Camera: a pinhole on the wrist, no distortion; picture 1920 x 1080 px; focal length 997.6 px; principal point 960.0 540.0 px. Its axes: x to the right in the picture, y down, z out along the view. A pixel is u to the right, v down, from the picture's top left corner.
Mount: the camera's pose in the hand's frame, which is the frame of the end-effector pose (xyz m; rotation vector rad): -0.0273 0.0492 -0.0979 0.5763 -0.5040 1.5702
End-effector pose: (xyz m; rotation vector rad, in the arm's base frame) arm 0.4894 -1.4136 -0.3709 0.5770 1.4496 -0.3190
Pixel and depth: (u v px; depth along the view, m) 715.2 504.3 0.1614
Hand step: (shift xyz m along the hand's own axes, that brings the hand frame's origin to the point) -0.0093 -0.0826 0.0019
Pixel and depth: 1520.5 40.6 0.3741
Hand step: 0.1735 -0.0093 0.3210
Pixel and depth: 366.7 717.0 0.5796
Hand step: -0.0762 -0.5901 0.1349
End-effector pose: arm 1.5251 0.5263 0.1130 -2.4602 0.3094 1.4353
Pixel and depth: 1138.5 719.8 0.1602
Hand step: -0.0471 -0.0317 0.0448
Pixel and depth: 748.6 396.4 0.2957
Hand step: 0.0371 -0.1821 0.0906
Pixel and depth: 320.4 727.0 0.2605
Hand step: -0.0513 -0.2477 -0.0009
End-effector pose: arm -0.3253 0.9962 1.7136 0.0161 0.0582 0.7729
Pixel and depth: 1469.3 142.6 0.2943
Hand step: 0.1014 -0.0109 0.2227
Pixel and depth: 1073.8 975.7 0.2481
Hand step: -0.1207 -0.0935 0.1143
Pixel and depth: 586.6 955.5 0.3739
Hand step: -0.1518 -0.3064 0.1062
